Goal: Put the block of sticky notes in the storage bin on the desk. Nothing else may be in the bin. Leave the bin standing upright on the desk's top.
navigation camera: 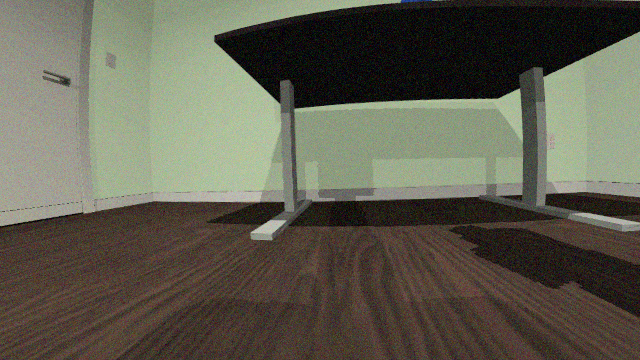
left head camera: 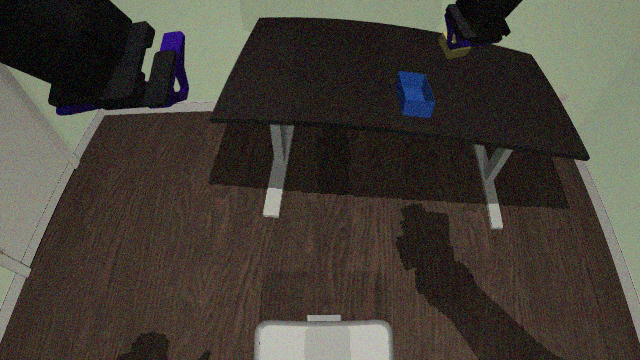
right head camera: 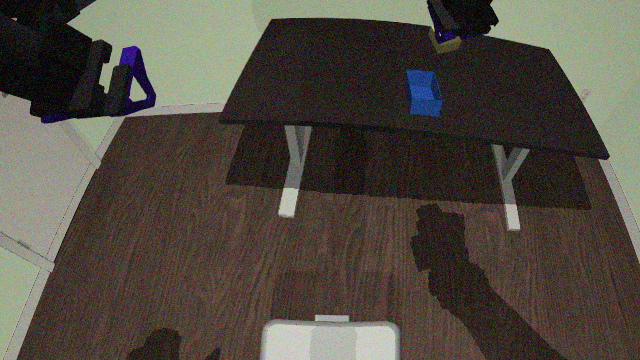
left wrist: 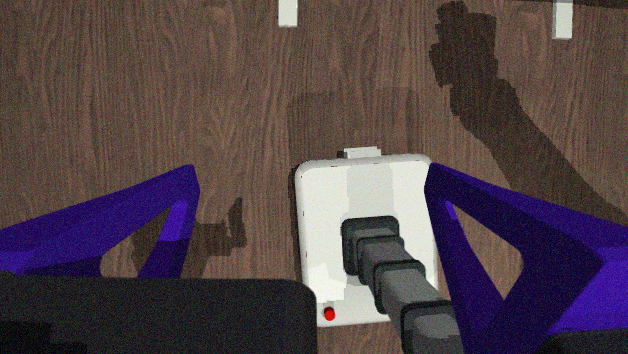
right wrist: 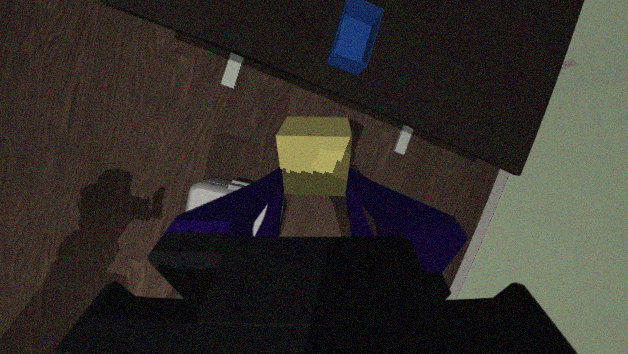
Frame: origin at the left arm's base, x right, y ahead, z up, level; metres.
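Seen in the pictures: left gripper, between the fingertips: (left head camera: 149, 96) (right head camera: 124, 104) (left wrist: 311, 176); right gripper, between the fingertips: (left head camera: 458, 45) (right head camera: 448, 38) (right wrist: 314, 176).
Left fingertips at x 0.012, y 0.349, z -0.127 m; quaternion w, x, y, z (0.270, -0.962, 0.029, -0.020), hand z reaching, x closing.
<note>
A point is followed by its place in that frame.
The blue storage bin (left head camera: 417, 109) @[x 0.528, y 0.894, z -0.655 m] (right head camera: 426, 108) @[x 0.533, y 0.893, z -0.656 m] (right wrist: 347, 66) @[x 0.540, y 0.893, z -0.659 m] stands upright on the dark desk (left head camera: 320, 75) @[x 0.207, y 1.100, z -0.690 m] (right head camera: 330, 75) @[x 0.212, y 1.100, z -0.690 m] (right wrist: 450, 90) @[x 0.917, y 0.954, z -0.690 m]. Its inside shows no object in the head views. A sliver of the bin (navigation camera: 416, 1) @[x 0.530, y 0.894, z -0.621 m] shows in the navigation view. The yellow block of sticky notes (left head camera: 457, 53) @[x 0.451, y 0.594, z -0.223 m] (right head camera: 448, 46) @[x 0.452, y 0.592, z -0.220 m] (right wrist: 314, 152) @[x 0.445, y 0.615, z -0.194 m] is between the fingers of my right gripper (right wrist: 314, 176) @[x 0.451, y 0.600, z -0.208 m], which is shut on it. In the head views it appears beyond the bin, near the desk's far edge. My left gripper (left wrist: 311, 176) @[x 0.012, y 0.349, z -0.127 m] is open and empty, left of the desk in the head views.
The desk stands on grey legs (left head camera: 281, 160) @[x 0.013, y 1.209, z -1.347 m] (navigation camera: 289, 150) @[x 0.015, y 1.209, z -1.076 m] with feet reaching forward. My white base (left head camera: 280, 340) @[x 0.065, y 0.237, z -1.150 m] (left wrist: 325, 200) @[x 0.070, y 0.178, z -1.150 m] is in front of it. Green walls are behind the desk and at the right. A pale door (navigation camera: 40, 130) @[x -1.554, y 1.039, z -0.851 m] is at the left.
</note>
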